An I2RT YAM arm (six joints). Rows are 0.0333 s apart.
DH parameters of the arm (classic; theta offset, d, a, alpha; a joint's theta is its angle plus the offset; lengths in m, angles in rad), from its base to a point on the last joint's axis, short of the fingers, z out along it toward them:
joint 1: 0 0.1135 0.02 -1.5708
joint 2: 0 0 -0.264 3.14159
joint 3: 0.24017 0 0.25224 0
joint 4: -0.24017 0 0.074 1.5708
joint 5: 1.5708 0 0 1.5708
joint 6: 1.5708 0.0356 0 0
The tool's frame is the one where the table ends.
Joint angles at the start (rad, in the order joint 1, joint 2, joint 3, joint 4, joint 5, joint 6):
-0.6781 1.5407 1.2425 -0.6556 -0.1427 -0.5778
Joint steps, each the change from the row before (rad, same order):
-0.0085 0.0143 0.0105 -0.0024 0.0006 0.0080
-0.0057 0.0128 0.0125 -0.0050 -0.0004 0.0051
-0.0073 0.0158 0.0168 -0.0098 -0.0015 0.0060
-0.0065 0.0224 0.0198 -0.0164 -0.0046 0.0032
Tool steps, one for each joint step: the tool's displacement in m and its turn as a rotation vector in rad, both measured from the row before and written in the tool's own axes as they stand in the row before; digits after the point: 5 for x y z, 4 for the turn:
0.00018 -0.00371 0.00245 0.0018 0.0073 0.0158
-0.00068 -0.00298 0.00169 -0.0001 0.0054 0.0105
-0.00079 -0.00368 0.00183 -0.0020 0.0080 0.0132
-0.00062 -0.00345 0.00359 -0.0104 0.0148 0.0113

